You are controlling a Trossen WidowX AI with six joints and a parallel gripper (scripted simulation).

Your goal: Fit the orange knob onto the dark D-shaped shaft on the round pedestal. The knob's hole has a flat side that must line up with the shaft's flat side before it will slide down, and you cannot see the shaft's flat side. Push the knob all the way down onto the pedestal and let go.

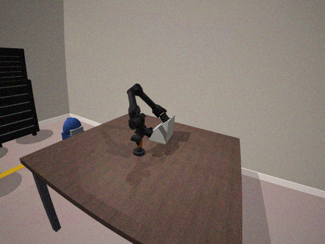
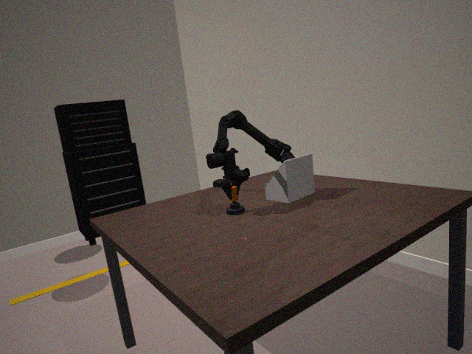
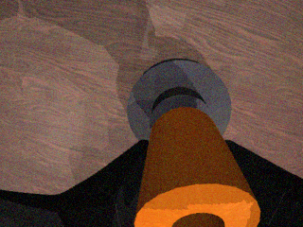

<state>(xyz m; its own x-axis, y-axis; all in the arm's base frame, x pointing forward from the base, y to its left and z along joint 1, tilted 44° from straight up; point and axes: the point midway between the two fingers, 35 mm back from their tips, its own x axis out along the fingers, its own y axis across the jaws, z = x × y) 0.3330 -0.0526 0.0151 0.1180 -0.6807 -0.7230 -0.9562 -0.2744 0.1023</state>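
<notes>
The orange knob is 2 cm above my gripper tip. Also, from my gripper tip: round dark pedestal (4 cm below).
</notes>
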